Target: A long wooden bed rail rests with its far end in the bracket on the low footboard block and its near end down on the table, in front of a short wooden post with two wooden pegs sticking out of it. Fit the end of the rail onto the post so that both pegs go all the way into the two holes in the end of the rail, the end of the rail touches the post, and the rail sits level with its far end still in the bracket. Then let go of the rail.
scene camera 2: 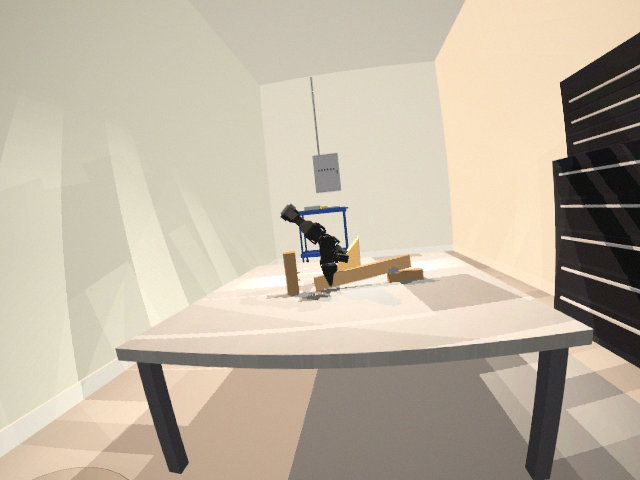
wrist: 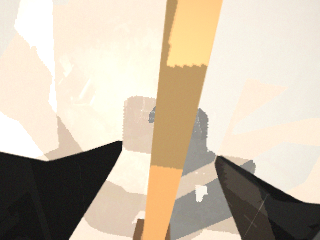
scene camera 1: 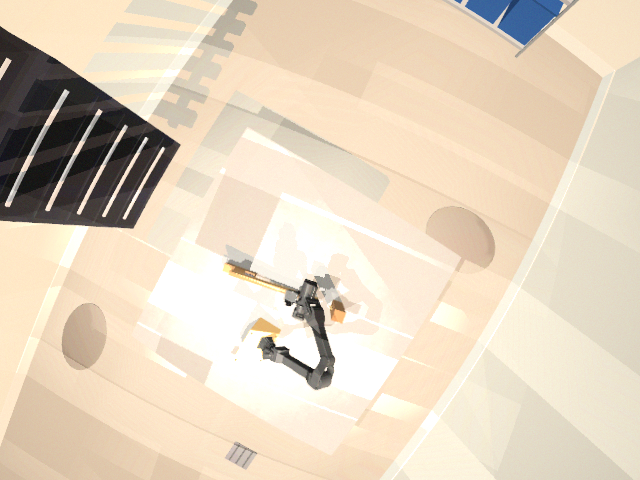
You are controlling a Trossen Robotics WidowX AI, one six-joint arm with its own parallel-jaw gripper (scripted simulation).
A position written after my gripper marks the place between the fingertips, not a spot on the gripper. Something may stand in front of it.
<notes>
My gripper (wrist: 168, 152) is open, holding nothing. Also in view: a wooden rail (scene camera 2: 375, 269).
</notes>
